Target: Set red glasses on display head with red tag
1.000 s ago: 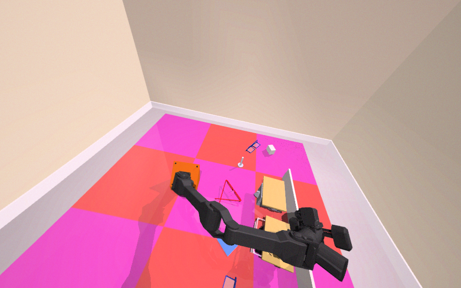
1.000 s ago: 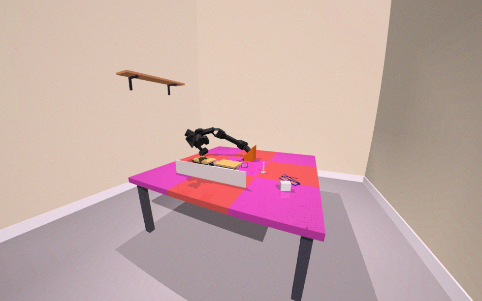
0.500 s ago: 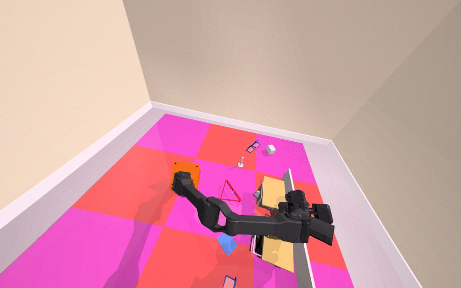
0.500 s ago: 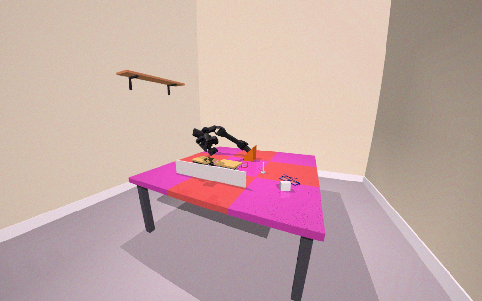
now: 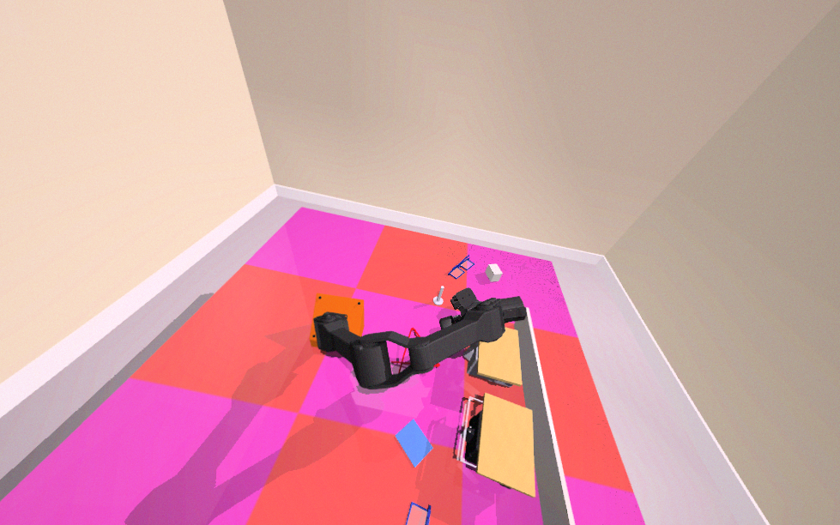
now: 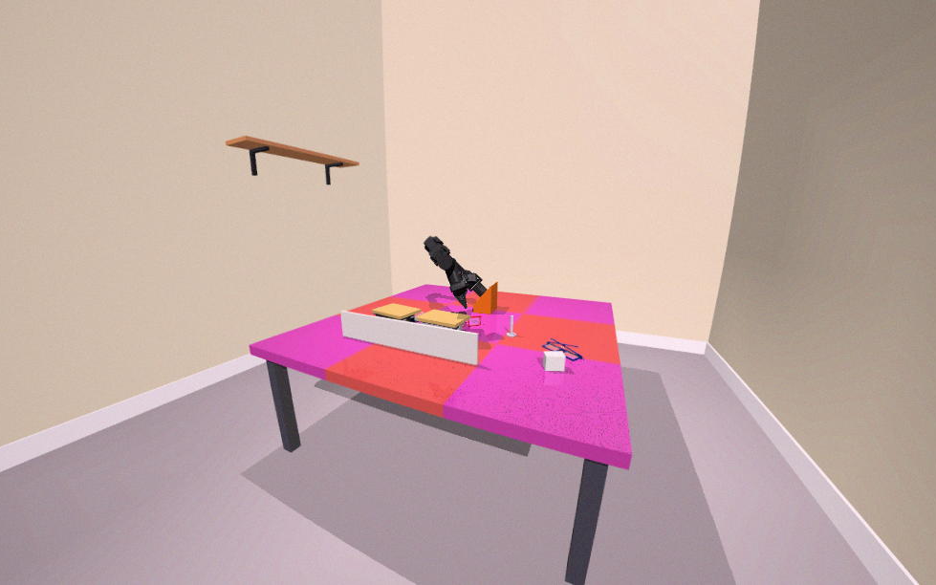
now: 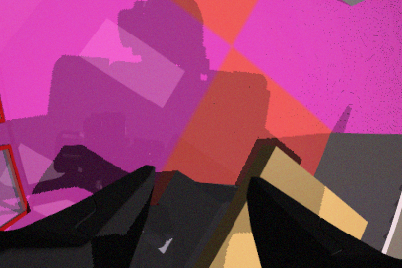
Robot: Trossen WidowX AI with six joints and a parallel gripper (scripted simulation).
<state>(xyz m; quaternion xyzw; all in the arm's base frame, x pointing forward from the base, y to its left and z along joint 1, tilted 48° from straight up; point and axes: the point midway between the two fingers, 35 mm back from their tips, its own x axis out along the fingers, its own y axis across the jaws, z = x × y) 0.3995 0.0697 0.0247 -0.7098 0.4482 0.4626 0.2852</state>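
Right now my gripper tip is 80 mm past the stand, 170 mm to the right of it and 100 mm above it. Also, from my gripper tip: white wall (190 mm ahead, 180 mm to the right, 70 mm below); then blue card (130 mm behind, 290 mm to the right, 120 mm below); then white block (160 mm ahead, 360 mm to the left, 100 mm below).
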